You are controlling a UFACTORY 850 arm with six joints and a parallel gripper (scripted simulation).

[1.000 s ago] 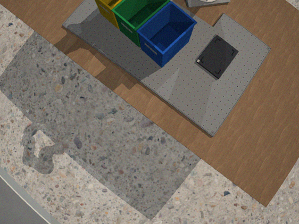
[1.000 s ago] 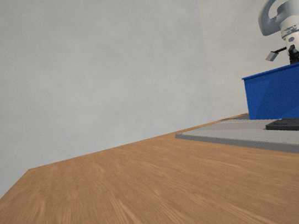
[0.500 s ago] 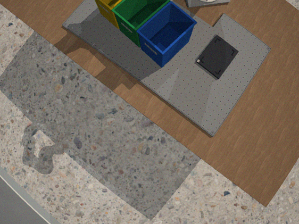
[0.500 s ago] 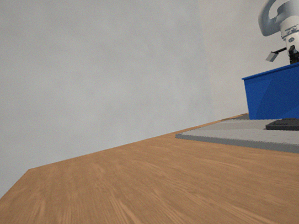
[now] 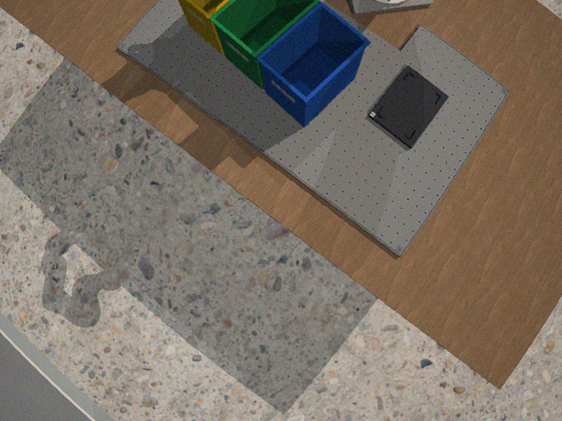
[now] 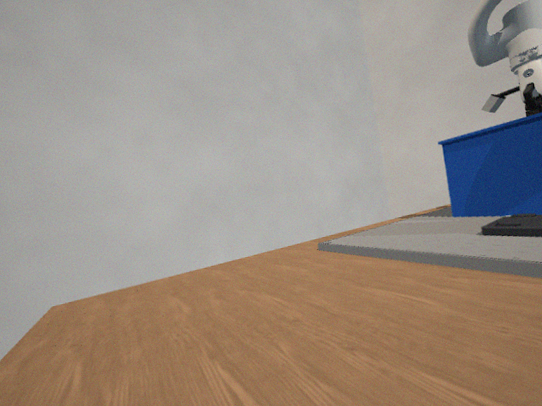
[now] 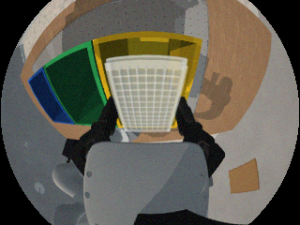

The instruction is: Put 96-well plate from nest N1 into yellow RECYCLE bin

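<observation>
My gripper is now 1 cm above the white 96-well plate. Round my hand: green bin: 13 cm to the left, 12 cm below; then blue bin: 27 cm to the left, 12 cm below; then yellow bin: 12 cm below.
</observation>
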